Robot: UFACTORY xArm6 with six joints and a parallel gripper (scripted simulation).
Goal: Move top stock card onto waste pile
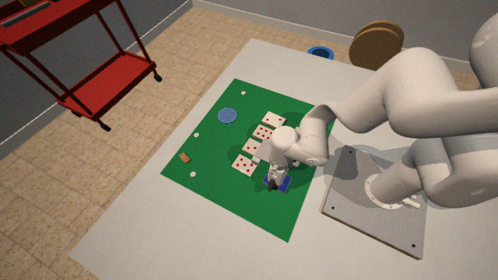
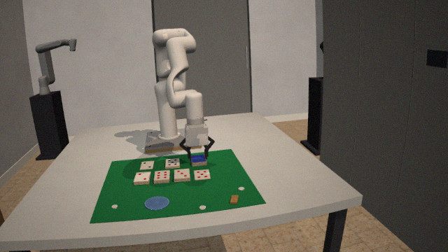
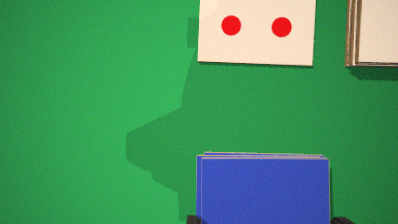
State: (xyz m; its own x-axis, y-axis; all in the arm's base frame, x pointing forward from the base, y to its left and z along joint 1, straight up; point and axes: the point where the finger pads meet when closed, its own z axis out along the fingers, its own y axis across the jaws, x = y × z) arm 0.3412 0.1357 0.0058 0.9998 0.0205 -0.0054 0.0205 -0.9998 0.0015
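My gripper is now 1 cm past the card, 24 cm to the left of it and 3 cm above it. The rest, counted from my hand: green mat (16 cm ahead, 12 cm to the right, 4 cm below); then wooden block (37 cm ahead, 9 cm to the left, 3 cm below).
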